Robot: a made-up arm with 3 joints.
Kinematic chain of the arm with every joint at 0, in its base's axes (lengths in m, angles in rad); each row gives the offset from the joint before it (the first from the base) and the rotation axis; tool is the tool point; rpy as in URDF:
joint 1: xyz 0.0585 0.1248 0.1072 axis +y
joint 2: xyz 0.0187 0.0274 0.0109 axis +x
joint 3: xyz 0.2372 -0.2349 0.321 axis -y
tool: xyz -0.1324 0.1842 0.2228 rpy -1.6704 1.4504 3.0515
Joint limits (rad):
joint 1: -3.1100..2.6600
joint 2: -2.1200..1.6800
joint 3: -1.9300..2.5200
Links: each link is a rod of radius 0.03 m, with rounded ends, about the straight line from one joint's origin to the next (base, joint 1, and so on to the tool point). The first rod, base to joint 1, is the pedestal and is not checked.
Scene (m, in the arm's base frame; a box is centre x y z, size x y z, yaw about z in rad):
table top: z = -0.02
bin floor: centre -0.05 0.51 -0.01 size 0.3 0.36 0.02 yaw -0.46
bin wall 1: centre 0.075 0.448 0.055 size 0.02 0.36 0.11 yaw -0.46
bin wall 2: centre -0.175 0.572 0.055 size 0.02 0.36 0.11 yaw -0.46
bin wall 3: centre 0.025 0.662 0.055 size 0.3 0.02 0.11 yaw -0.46
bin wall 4: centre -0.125 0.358 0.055 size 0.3 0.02 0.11 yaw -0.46
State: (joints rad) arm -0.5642 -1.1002 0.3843
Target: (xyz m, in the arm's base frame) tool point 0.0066 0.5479 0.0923
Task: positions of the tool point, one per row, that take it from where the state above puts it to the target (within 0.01 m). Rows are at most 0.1 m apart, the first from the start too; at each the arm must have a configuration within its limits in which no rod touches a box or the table.
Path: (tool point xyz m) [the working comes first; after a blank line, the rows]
Joints at the target: -1.9886 -1.5913 0.7461
Straight joint move there: clear.

1: -0.0858 0.5646 0.2859
2: -0.0928 0.5683 0.2100
3: -0.0728 0.5665 0.1482
4: -0.0359 0.5595 0.1081
5: 0.0066 0.5479 0.0923

